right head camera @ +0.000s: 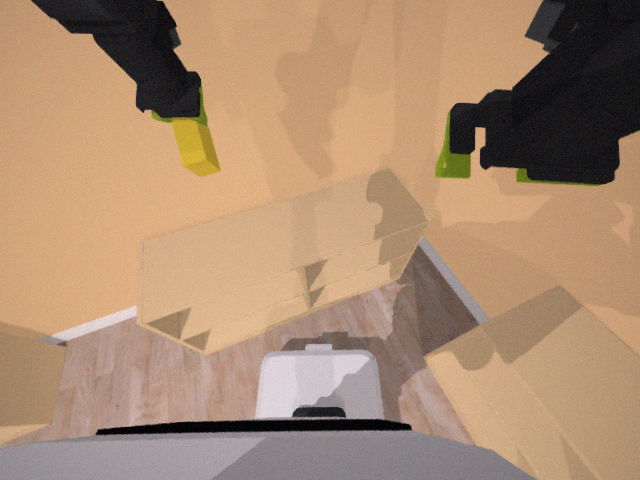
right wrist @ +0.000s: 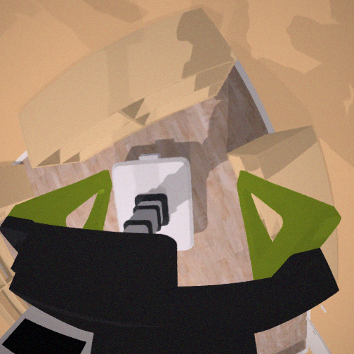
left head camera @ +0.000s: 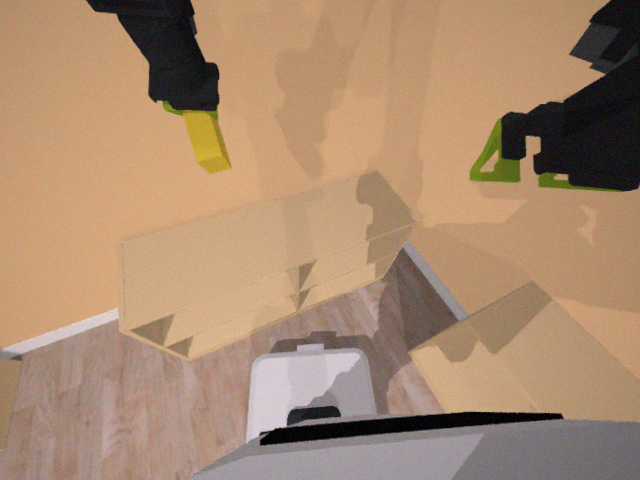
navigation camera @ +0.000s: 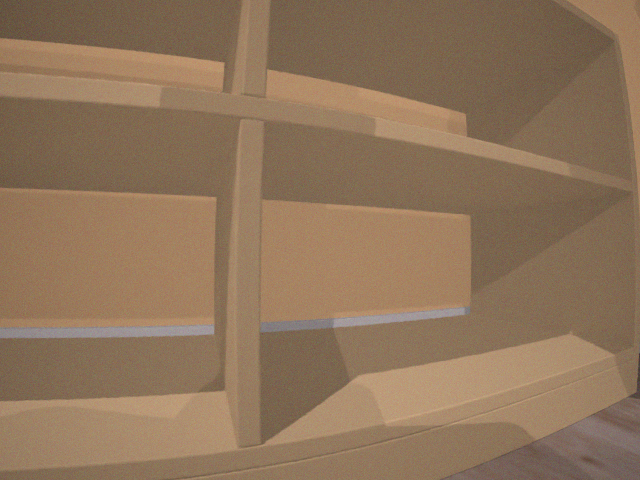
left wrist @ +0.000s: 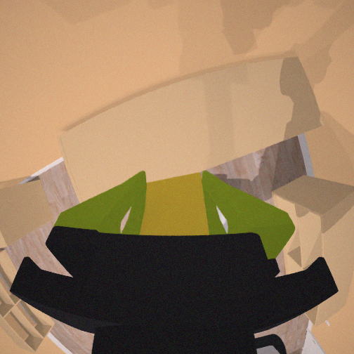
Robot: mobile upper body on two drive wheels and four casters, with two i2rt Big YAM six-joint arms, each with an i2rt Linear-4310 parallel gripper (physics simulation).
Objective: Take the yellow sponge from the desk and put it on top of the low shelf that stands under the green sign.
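Frame: origin at the left arm's base, x ahead, y left, z up, level; millimetres.
Seen in the pictures: right gripper, fingertip midpoint: [right head camera: 476,174] [left head camera: 505,178].
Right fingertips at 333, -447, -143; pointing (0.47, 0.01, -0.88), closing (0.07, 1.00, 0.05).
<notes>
A point is followed by its place in that frame, as x, y, z.
My left gripper [left head camera: 191,110] [right head camera: 179,116] [left wrist: 173,178] is shut on the yellow sponge [left head camera: 205,136] @[512, -15, -208] [right head camera: 193,144] @[507, -19, -210] [left wrist: 174,207], which sticks out past the fingertips. The low light-wood shelf [left head camera: 232,242] @[683, 90, -800] [right head camera: 248,237] @[708, 65, -800] [left wrist: 140,130] [right wrist: 85,85] [navigation camera: 250,258] @[567, -171, -1188] stands against the wall in front of the base. In the left wrist view the sponge's far end overlaps the shelf top's near edge; its height above it is unclear. My right gripper [left head camera: 528,178] [right head camera: 493,176] @[333, -447, -143] [right wrist: 174,177] is open and empty. The green sign and the desk do not show.
Another wooden unit [left head camera: 573,351] @[206, -1104, -800] [right head camera: 568,335] @[293, -1045, -800] [left wrist: 315,195] [right wrist: 285,150] stands close at the right, and part of one [right head camera: 25,377] @[243, 1137, -1229] shows at the left. My white base [left head camera: 310,372] @[231, -219, -1150] [right head camera: 320,372] @[229, -232, -1150] is near the shelf's front, with a narrow strip of wood floor between.
</notes>
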